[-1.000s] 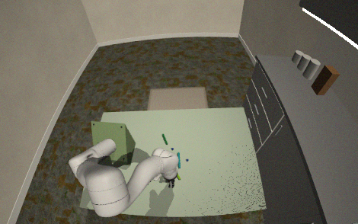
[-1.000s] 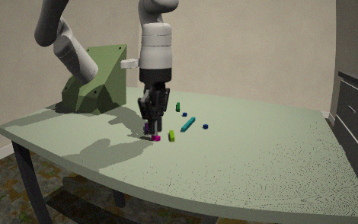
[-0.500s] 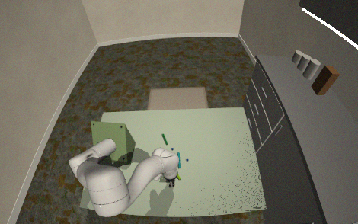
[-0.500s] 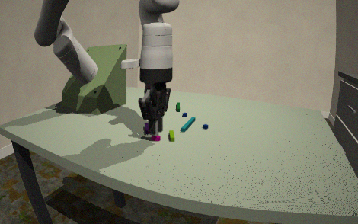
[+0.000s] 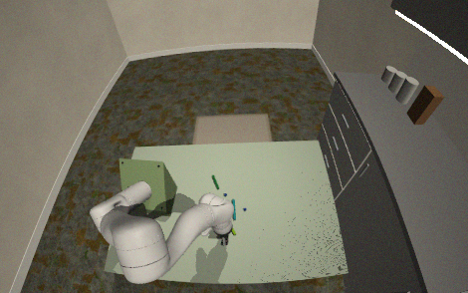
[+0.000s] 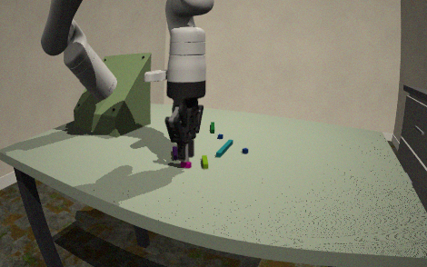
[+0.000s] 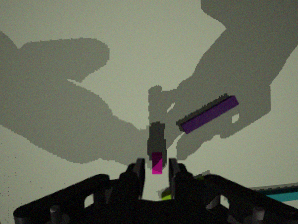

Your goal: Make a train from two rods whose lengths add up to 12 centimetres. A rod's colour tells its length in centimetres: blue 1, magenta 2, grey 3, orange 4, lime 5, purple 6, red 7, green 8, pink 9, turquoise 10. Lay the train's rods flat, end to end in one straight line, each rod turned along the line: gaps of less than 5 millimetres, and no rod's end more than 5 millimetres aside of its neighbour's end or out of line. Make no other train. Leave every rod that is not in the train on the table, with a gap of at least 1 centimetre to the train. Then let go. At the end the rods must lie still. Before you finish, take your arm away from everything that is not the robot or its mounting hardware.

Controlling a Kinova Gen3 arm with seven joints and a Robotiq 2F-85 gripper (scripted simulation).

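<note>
Right now my hand is 30 mm above the magenta rod. Also, from my hand: purple rod (50 mm behind, 50 mm to the left, 30 mm below); then turquoise rod (30 mm ahead, 130 mm to the left, 30 mm below); then lime rod (30 mm ahead, 30 mm to the left, 30 mm below).
</note>
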